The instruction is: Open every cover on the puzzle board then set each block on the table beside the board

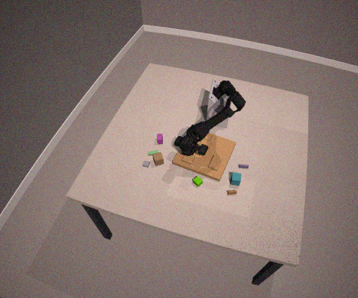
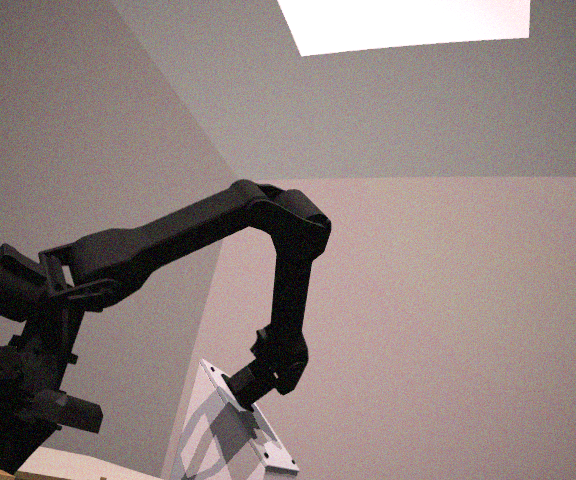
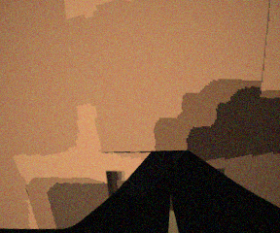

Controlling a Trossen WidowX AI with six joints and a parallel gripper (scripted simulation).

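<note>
Right now the tan puzzle board is 80 mm to the left of my gripper tip and 50 mm behind it. Round my gripper tip: magenta block: 210 mm to the right, 70 mm behind; brown cube: 180 mm to the right, 80 mm ahead; bright green cube: 170 mm ahead, 80 mm to the left, 10 mm below.
</note>
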